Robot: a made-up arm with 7 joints. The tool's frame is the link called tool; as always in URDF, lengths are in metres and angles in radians. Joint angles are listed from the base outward. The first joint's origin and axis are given. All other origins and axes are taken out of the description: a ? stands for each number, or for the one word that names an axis. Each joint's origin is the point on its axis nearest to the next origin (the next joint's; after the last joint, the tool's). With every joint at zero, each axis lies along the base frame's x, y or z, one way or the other. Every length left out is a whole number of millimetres.
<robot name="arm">
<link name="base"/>
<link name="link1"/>
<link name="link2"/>
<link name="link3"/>
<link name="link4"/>
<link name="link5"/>
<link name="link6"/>
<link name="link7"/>
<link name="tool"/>
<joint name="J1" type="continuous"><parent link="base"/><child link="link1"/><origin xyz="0 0 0.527"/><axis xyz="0 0 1"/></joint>
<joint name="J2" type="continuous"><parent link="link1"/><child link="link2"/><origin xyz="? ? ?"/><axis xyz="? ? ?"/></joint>
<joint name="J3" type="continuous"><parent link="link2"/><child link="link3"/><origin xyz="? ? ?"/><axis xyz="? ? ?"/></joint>
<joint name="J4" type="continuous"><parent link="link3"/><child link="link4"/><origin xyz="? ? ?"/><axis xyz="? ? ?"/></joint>
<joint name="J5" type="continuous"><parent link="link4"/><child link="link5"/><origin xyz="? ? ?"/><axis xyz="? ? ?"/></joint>
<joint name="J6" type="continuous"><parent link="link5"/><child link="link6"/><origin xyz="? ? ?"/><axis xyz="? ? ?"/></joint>
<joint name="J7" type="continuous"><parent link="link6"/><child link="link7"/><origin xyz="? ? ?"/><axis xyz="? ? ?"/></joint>
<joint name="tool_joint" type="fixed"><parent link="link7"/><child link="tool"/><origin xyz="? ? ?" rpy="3.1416 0 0"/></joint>
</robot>
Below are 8 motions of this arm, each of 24 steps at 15 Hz.
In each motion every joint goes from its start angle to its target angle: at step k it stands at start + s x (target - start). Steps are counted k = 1, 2, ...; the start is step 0. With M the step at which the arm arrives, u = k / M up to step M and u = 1 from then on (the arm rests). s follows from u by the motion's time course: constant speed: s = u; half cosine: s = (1 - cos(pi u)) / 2; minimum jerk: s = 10 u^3 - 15 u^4 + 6 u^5.
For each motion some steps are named. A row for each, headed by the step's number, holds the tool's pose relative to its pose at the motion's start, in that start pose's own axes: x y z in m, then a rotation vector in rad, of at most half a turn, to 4 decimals.
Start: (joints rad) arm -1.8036 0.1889 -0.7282 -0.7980 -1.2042 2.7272 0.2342
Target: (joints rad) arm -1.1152 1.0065 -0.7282 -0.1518 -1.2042 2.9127 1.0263
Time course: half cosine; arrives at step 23
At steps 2, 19, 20, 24:
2: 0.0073 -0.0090 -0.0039 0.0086 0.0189 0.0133
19: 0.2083 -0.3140 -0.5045 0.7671 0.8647 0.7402
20: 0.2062 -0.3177 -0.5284 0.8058 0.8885 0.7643
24: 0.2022 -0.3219 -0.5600 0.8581 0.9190 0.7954

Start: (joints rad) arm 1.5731 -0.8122 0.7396 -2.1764 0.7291 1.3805 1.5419
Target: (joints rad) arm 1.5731 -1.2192 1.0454 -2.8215 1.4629 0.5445 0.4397
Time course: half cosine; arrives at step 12
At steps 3, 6, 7, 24:
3: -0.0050 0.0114 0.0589 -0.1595 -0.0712 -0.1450
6: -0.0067 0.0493 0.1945 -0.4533 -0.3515 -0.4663
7: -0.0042 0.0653 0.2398 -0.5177 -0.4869 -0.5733
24: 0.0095 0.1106 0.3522 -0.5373 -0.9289 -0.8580

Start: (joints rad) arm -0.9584 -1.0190 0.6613 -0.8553 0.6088 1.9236 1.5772
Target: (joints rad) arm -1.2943 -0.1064 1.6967 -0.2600 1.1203 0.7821 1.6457
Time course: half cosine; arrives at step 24
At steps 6, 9, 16, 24:
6: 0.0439 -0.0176 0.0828 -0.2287 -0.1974 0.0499
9: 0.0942 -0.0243 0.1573 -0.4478 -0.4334 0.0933
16: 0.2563 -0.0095 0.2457 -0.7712 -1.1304 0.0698
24: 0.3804 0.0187 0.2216 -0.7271 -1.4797 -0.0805

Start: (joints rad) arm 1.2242 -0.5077 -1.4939 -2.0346 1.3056 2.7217 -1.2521
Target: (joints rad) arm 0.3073 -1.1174 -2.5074 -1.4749 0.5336 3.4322 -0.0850
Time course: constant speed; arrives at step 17
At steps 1, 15, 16, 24:
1: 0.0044 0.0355 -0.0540 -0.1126 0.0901 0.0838
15: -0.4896 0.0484 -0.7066 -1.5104 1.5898 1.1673
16: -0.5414 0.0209 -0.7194 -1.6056 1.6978 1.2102
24: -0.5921 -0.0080 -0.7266 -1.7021 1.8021 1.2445

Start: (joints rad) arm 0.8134 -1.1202 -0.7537 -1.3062 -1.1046 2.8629 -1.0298
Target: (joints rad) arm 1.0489 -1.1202 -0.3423 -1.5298 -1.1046 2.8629 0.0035
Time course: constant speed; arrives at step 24
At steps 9, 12, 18, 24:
9: 0.0407 -0.0123 0.0107 0.0759 0.2279 0.4305
12: 0.0535 -0.0155 0.0110 0.1183 0.2990 0.5710
18: 0.0770 -0.0204 0.0071 0.2281 0.4318 0.8451
24: 0.0968 -0.0237 -0.0023 0.3711 0.5495 1.1067

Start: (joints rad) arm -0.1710 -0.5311 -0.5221 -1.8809 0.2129 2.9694 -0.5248
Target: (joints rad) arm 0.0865 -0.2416 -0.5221 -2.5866 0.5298 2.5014 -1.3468
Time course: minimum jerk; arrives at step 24
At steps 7, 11, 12, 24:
7: -0.0287 -0.0188 0.0624 0.1265 -0.1911 -0.0928
11: -0.0975 -0.0637 0.1529 0.3904 -0.4982 -0.2542
12: -0.1207 -0.0785 0.1731 0.4746 -0.5788 -0.2974
24: -0.2877 -0.1740 0.2326 1.0810 -1.0115 -0.4950

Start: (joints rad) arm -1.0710 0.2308 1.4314 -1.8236 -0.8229 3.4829 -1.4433
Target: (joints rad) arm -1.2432 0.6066 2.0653 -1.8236 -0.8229 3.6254 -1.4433
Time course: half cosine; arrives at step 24
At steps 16, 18, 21, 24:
16: -0.0621 -0.0086 -0.0908 -0.4360 0.1947 0.2531
18: -0.0721 -0.0106 -0.1094 -0.5055 0.2125 0.2829
21: -0.0827 -0.0134 -0.1303 -0.5804 0.2288 0.3120
24: -0.0864 -0.0145 -0.1380 -0.6071 0.2340 0.3217

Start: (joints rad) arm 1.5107 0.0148 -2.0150 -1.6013 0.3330 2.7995 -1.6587
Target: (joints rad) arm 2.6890 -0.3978 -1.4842 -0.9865 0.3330 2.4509 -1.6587
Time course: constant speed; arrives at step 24
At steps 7, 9, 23, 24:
7: 0.1138 0.0023 0.0137 0.1026 0.5278 -0.0674
9: 0.1446 0.0010 0.0106 0.1356 0.6774 -0.0800
23: 0.3129 -0.0217 -0.0477 0.4362 1.6861 -0.0636
24: 0.3224 -0.0243 -0.0519 0.4641 1.7539 -0.0541

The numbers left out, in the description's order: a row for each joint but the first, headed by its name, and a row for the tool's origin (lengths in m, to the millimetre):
J2: xyz 0 0 0, axis 0 1 0
J3: xyz 0 0 0.481, axis 0 0 1
J4: xyz 0.081 0 0, axis 0 -1 0
J5: xyz -0.05 0 0.234, axis 0 0 1
J6: xyz 0 0 0, axis 0 -1 0
J7: xyz 0.127 0 0, axis 0 0 -1
tool: xyz 0 0 0

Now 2 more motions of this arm.
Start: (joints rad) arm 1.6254 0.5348 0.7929 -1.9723 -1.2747 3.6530 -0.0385
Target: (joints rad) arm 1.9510 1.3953 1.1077 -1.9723 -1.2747 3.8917 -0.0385
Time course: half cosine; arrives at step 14
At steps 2, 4, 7, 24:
2: -0.0114 -0.0004 0.0106 0.0320 0.0376 0.0320
4: -0.0430 -0.0048 0.0414 0.1188 0.1413 0.1250
7: -0.1113 -0.0324 0.1148 0.2960 0.3611 0.3532
24: -0.2104 -0.1291 0.2300 0.5165 0.6566 0.7783

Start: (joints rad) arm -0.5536 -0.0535 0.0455 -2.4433 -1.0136 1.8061 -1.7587
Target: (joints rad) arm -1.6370 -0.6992 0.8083 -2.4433 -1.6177 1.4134 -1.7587
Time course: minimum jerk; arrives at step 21
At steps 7, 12, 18, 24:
7: 0.0053 -0.0560 0.0054 0.1107 -0.1128 0.1279
12: 0.0404 -0.1252 -0.0127 0.5157 -0.3618 0.3768
18: 0.0652 -0.1191 -0.0463 0.9957 -0.5694 0.4866
24: 0.0660 -0.1164 -0.0485 1.0314 -0.5835 0.4888

